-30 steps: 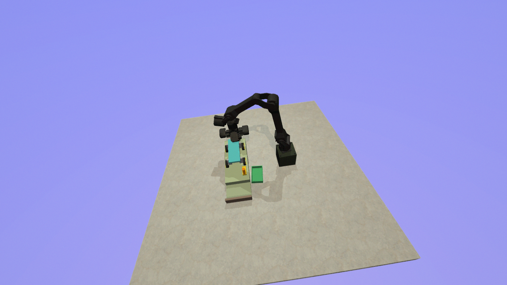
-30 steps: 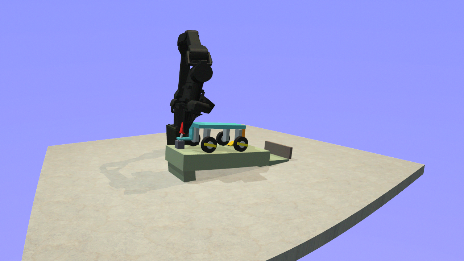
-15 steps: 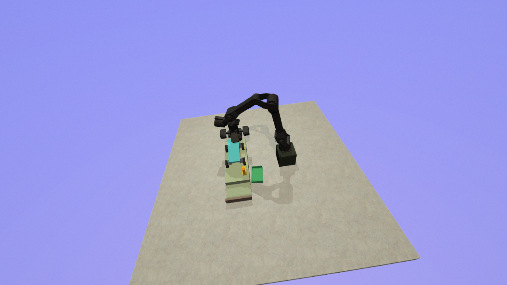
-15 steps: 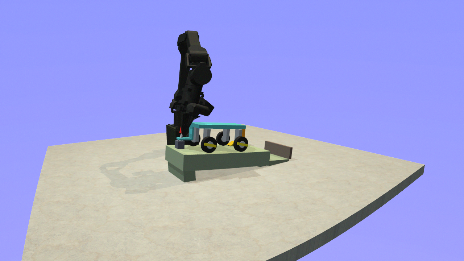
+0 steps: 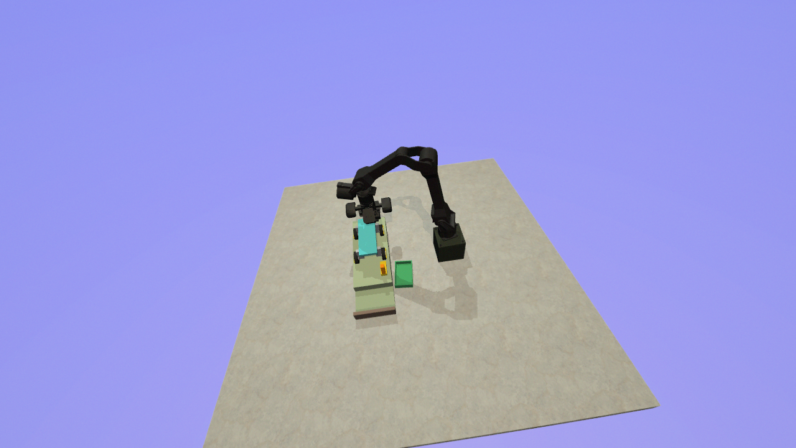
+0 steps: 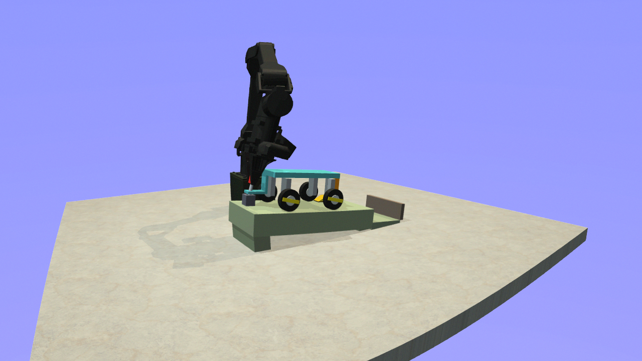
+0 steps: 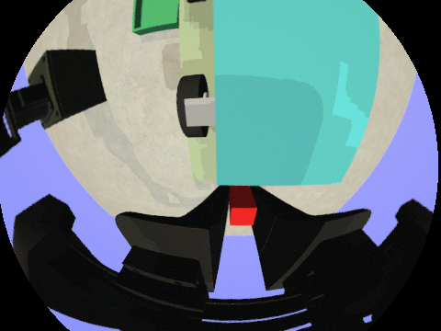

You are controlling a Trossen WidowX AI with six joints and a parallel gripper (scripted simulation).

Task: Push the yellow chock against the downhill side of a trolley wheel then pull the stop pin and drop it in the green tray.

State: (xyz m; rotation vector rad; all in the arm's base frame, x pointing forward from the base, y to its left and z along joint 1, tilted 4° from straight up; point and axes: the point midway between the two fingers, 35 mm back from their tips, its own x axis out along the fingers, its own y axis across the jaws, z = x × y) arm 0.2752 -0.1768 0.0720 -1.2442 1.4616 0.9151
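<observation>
Right now the green tray is 60 mm behind my gripper tip, 250 mm to the left of it and 140 mm below it. Round my gripper tip: red-headed stop pin: right at my gripper tip; then trolley: 40 mm ahead, 110 mm to the left, 20 mm below; then green ramp: 40 mm ahead, 120 mm to the left, 90 mm below.
</observation>
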